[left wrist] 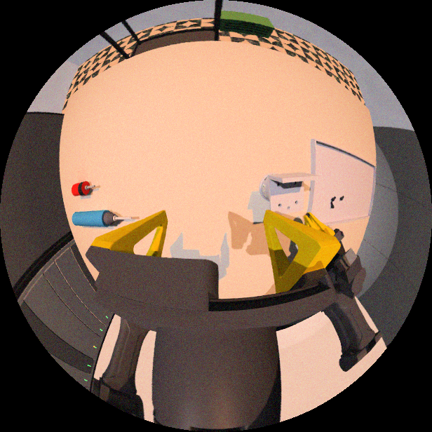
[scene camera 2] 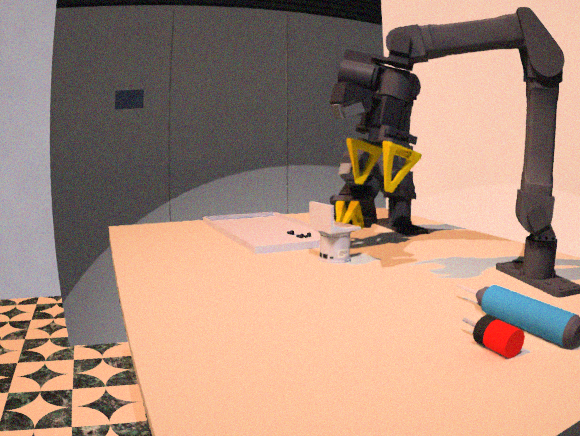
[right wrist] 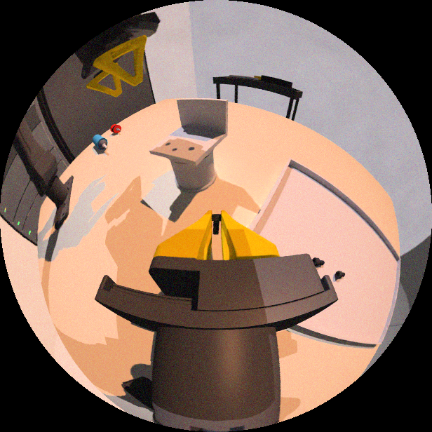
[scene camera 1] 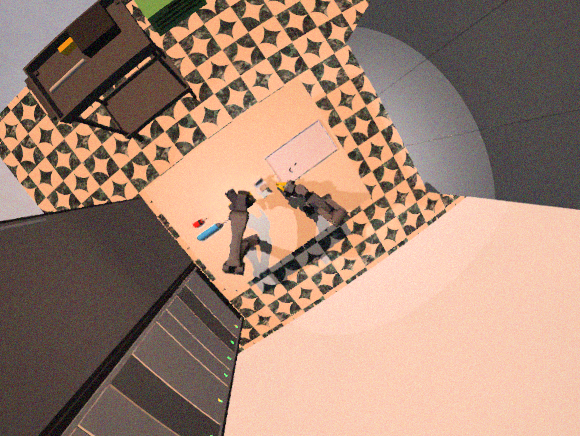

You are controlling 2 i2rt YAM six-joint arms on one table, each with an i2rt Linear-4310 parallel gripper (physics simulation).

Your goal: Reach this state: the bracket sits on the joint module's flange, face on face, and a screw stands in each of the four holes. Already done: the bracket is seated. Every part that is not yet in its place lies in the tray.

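Frame: origin at the left arm's base, x right, y ahead, z up, level; metres.
Where they show: left gripper, fingertip midpoint: (scene camera 2: 372,187); right gripper, fingertip midpoint: (scene camera 1: 276,184); left arm's base at its link origin: (scene camera 2: 536,279) (scene camera 1: 244,243); right arm's base at its link origin: (scene camera 2: 399,227).
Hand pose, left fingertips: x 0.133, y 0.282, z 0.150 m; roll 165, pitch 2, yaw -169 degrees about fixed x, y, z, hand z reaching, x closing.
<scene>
Things, the pixels of their top centre, and the offset from my left fingertips. "*": a spot on its surface instead.
- module at its top centre: (scene camera 2: 335,226) dx +0.123, dy +0.030, dz -0.086 m
- white tray at its top centre: (scene camera 2: 266,225) (scene camera 1: 301,153) dx +0.428, dy +0.118, dz -0.134 m
- blue screwdriver at a spot on its surface: (scene camera 2: 493,300) * dx -0.263, dy -0.086, dz -0.122 m
- red screwdriver at its top centre: (scene camera 2: 489,317) dx -0.329, dy -0.036, dz -0.115 m
The white L-shaped bracket (right wrist: 194,135) sits on the grey joint module (right wrist: 195,174); two dark holes show in its flat face. It also shows in scene camera 2 (scene camera 2: 327,218) on the module (scene camera 2: 334,247). My right gripper (right wrist: 217,211) (scene camera 2: 349,213) is shut on a small dark screw (right wrist: 216,219), low and just short of the module; in scene camera 2 it is right behind the bracket. My left gripper (scene camera 2: 383,166) is open and empty, high above the table beside the right one. A few loose screws (scene camera 2: 299,234) lie in the white tray (scene camera 2: 262,231).
A blue screwdriver (scene camera 2: 493,300) and a red screwdriver (scene camera 2: 491,333) lie at the table's near right edge, also in the left wrist view, blue (left wrist: 95,218) and red (left wrist: 80,188). The tray (right wrist: 322,241) lies right next to the module.
</scene>
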